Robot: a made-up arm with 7 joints.
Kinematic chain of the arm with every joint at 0, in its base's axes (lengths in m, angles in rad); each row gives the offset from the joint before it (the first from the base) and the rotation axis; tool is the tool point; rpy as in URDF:
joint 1: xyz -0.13 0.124 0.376 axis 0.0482 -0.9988 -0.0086
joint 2: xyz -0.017 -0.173 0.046 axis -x
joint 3: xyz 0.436 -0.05 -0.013 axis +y
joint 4: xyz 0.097 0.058 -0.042 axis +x
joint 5: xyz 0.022 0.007 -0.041 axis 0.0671 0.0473 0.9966
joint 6: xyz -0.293 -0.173 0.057 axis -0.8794 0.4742 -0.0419
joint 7: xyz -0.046 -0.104 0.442 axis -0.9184 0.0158 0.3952
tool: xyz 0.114 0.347 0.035 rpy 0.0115 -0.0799 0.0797
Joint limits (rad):
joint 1: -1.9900..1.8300
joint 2: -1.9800..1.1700
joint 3: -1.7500..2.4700
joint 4: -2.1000..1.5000
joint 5: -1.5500..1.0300
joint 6: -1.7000..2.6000
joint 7: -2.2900..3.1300
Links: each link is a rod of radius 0.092 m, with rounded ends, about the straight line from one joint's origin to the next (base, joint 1, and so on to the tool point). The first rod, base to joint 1, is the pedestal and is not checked.
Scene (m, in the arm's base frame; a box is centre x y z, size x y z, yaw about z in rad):
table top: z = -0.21
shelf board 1: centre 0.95 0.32 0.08 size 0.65 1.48 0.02 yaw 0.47
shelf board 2: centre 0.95 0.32 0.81 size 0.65 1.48 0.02 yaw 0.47
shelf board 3: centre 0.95 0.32 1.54 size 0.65 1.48 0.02 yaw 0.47
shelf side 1: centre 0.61 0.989 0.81 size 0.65 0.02 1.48 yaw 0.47
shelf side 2: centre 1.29 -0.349 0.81 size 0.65 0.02 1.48 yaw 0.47
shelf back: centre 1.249 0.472 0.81 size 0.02 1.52 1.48 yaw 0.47
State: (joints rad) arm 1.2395 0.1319 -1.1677 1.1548 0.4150 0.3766 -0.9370
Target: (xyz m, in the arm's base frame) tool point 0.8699 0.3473 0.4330
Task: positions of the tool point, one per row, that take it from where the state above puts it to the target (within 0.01 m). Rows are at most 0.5 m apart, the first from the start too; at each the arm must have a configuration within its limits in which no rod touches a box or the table.
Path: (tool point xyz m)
1: -0.0447 -0.7593 0.6911
2: 0.3466 -0.7592 0.6748
3: 0.7119 -0.5376 0.5903
4: 0.9143 -0.1304 0.4879
5: 0.8699 0.3473 0.4330

